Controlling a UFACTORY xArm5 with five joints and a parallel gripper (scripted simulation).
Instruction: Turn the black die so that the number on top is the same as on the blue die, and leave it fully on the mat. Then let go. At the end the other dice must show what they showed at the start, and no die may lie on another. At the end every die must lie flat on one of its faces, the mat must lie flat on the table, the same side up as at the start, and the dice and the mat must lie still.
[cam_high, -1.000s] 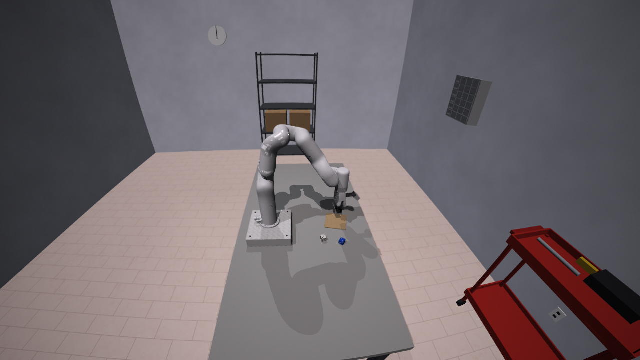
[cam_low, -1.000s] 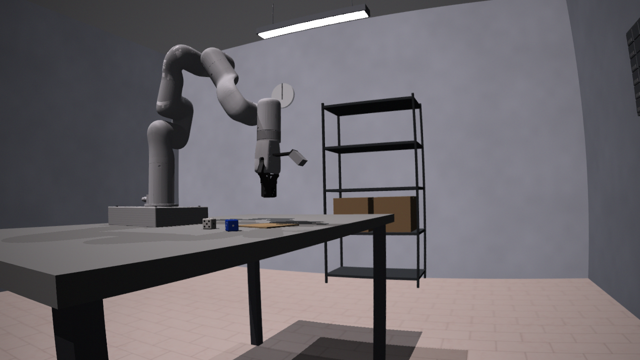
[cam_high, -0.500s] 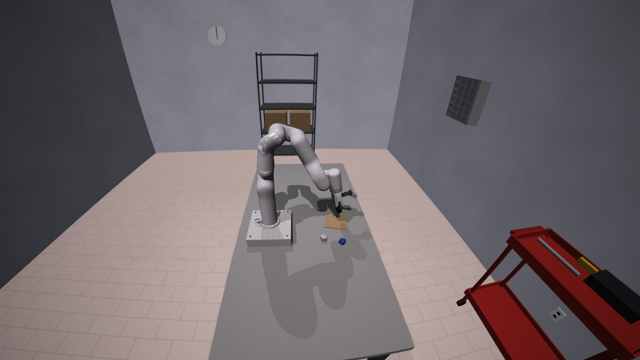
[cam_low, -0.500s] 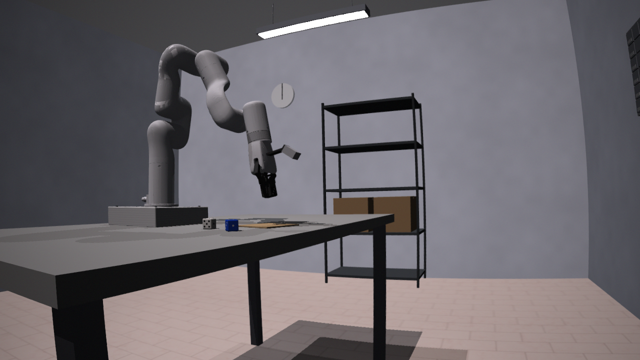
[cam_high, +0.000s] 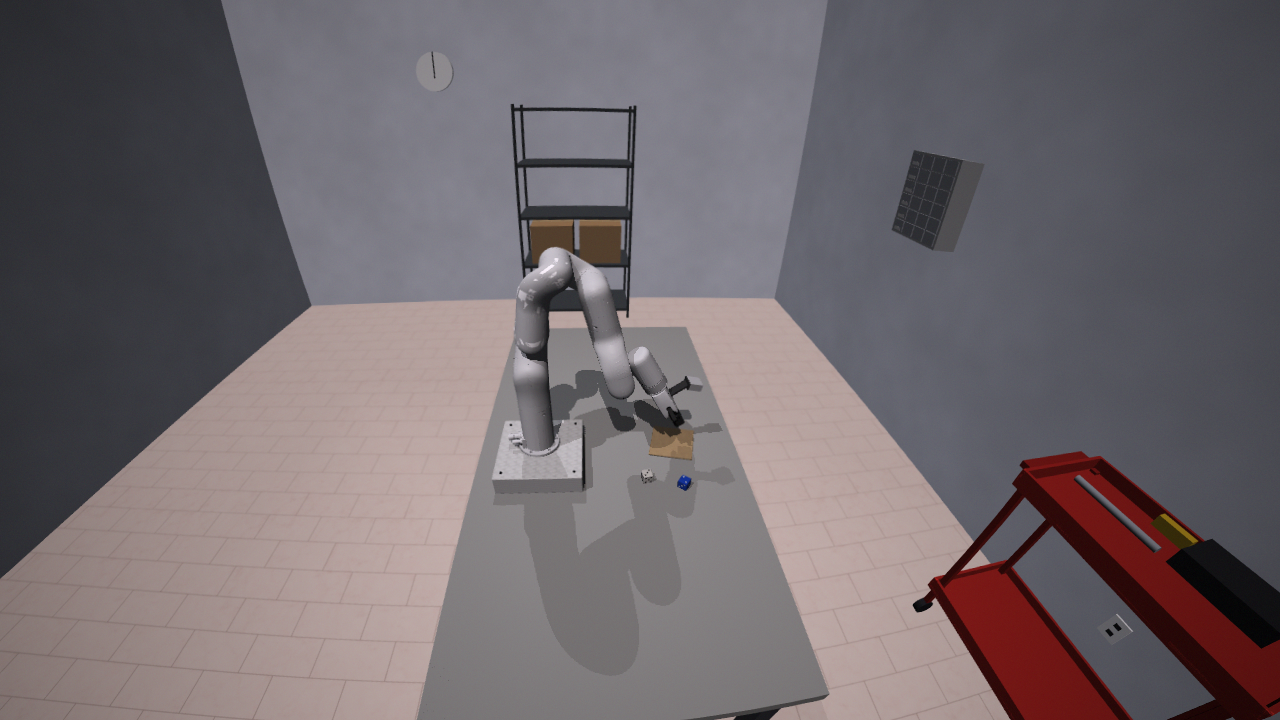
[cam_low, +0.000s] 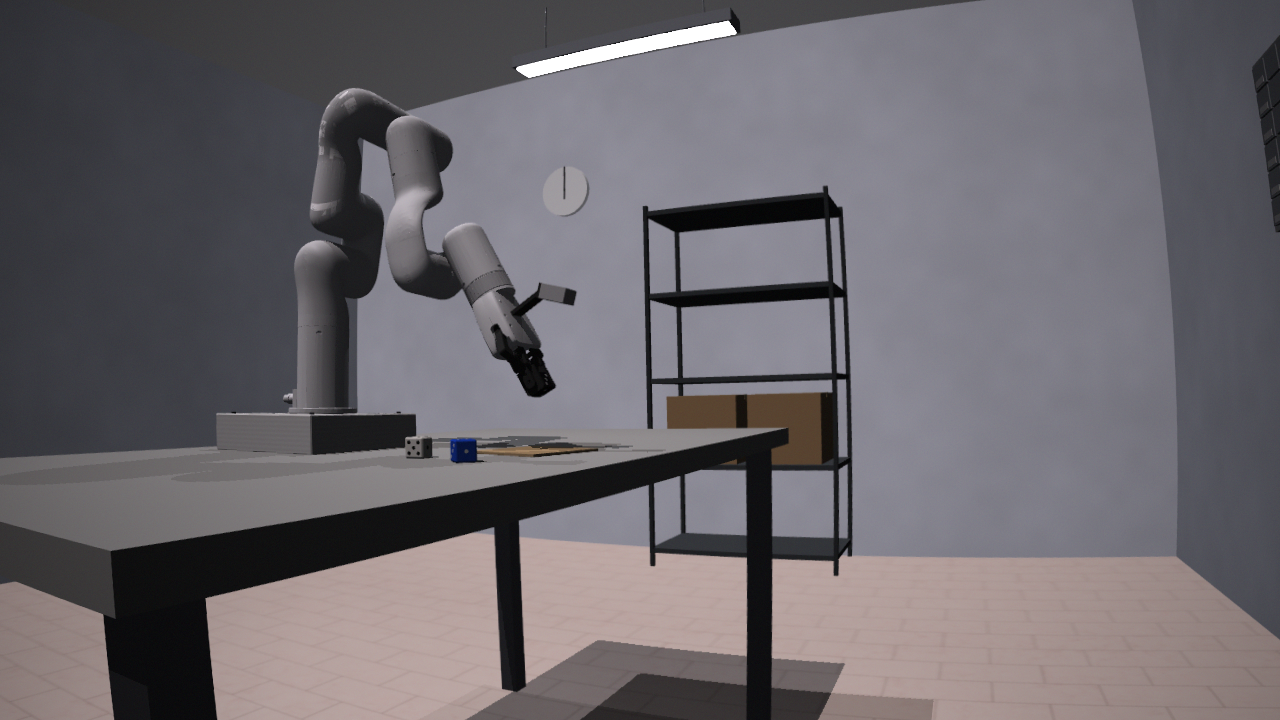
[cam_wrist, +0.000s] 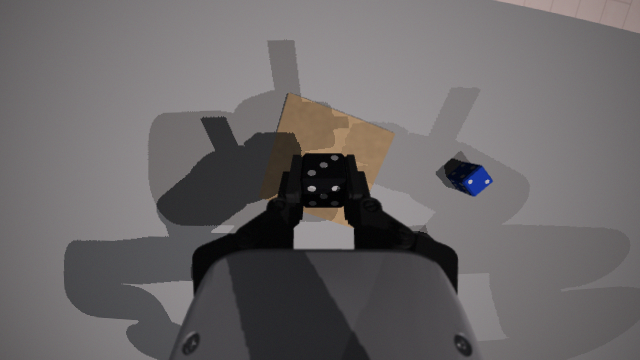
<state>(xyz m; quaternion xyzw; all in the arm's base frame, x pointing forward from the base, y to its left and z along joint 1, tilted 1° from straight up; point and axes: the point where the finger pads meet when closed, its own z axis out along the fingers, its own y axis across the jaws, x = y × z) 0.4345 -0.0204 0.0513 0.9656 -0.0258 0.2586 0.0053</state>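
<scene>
My hand is 110 mm above the tan mat. Also, from my hand: blue die: 30 mm behind, 190 mm to the right, 100 mm below; white die: 130 mm behind, 140 mm to the right, 100 mm below; black die: 10 mm below.
</scene>
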